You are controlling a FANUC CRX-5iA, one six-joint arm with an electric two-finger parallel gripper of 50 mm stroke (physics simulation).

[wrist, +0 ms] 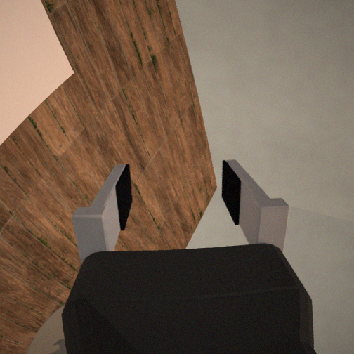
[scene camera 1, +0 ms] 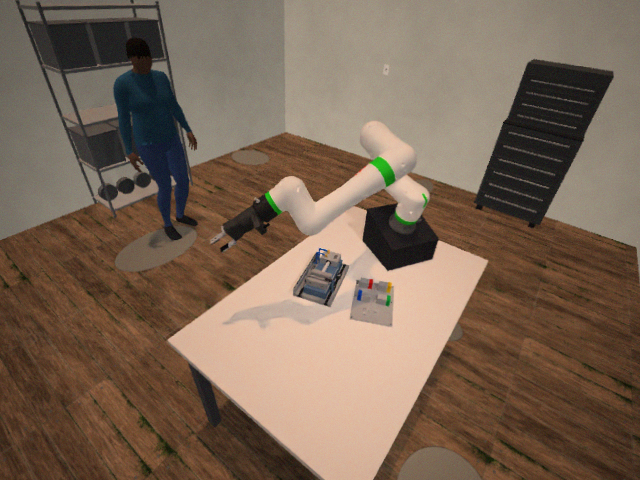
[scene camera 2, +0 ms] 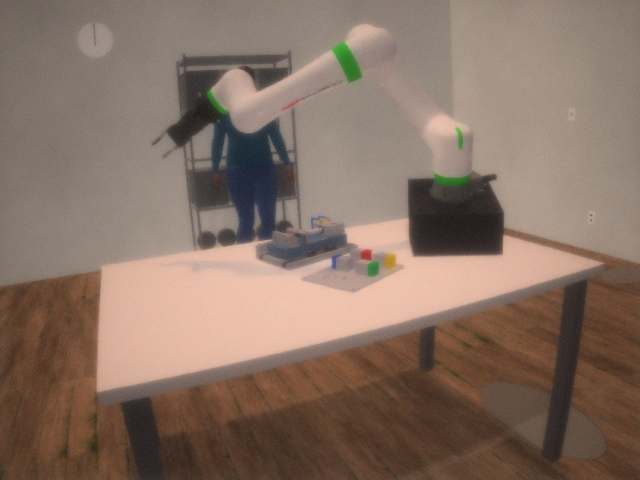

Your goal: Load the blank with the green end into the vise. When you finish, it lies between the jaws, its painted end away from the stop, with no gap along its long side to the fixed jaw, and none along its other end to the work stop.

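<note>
The blank with the green end (scene camera 1: 383,298) (scene camera 2: 366,267) is a grey block standing on the grey plate (scene camera 1: 371,318) (scene camera 2: 336,281), its green face toward the plate's edge. The vise (scene camera 1: 321,276) (scene camera 2: 306,245), blue with grey jaws, stands on the table beside the plate. The work stop and the space between the jaws are too small to make out clearly. My gripper (scene camera 1: 218,244) (scene camera 2: 159,147) (wrist: 176,180) is open and empty, high up and out past the vise, far from the blank. The blank and vise do not show in the wrist view.
Blanks with a red end (scene camera 1: 370,283) (scene camera 2: 366,254), a yellow end (scene camera 1: 388,286) (scene camera 2: 390,260) and a blue end (scene camera 1: 359,295) (scene camera 2: 334,261) stand on the plate around the green one. The black robot base (scene camera 1: 400,240) (scene camera 2: 454,222) is behind. A person (scene camera 1: 149,113) (scene camera 2: 251,155) stands beyond the table.
</note>
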